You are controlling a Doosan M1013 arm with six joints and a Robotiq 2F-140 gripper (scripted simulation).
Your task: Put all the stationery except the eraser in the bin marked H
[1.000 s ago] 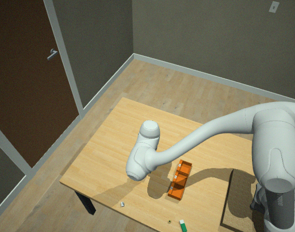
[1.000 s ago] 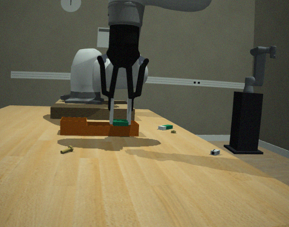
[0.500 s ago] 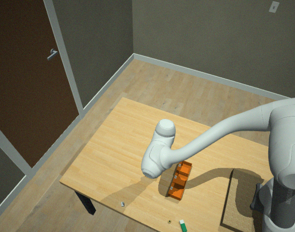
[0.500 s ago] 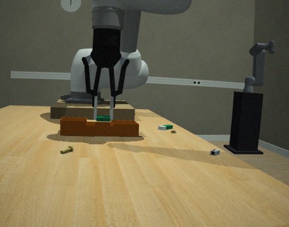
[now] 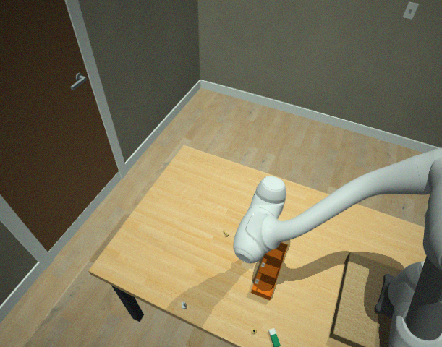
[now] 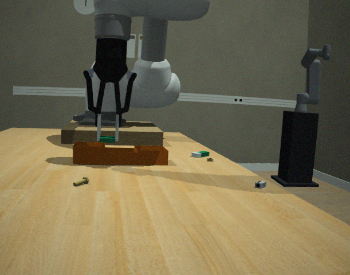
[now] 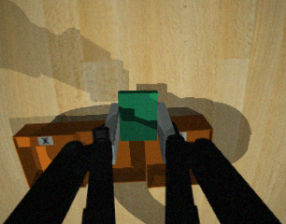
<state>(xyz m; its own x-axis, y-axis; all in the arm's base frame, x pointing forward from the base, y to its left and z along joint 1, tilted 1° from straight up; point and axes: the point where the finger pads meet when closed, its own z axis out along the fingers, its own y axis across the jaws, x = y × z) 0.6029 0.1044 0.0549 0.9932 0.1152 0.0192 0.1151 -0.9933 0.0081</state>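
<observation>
Right now my hand is 35 cm to the right of the white sharpener, 15 cm short of it and 9 cm above it. The rest, counted from my hand: brass bolt: 17 cm ahead, 9 cm below, 3 cm to the right; then orange three-compartment bin: 8 cm below, 8 cm behind, 2 cm to the left; then green flat pad: 3 cm below.
</observation>
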